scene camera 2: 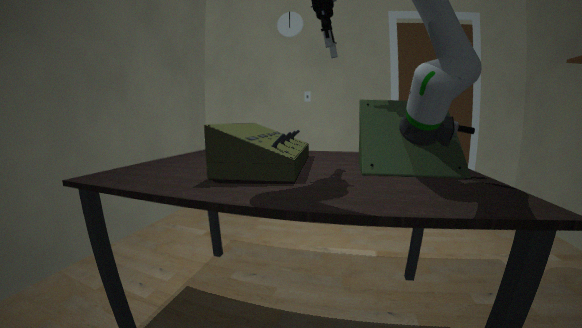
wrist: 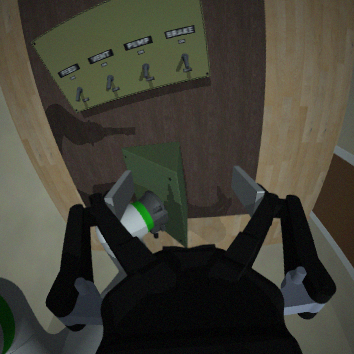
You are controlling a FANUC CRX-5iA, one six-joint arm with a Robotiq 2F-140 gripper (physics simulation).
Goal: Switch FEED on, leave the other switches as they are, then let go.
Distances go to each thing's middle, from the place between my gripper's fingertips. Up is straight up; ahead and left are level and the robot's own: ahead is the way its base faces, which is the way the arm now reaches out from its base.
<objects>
I see the olive switch box (scene camera 2: 246, 151) 21 cm ahead of my hand, 19 cm to the left of it and 38 cm below it.
</objects>
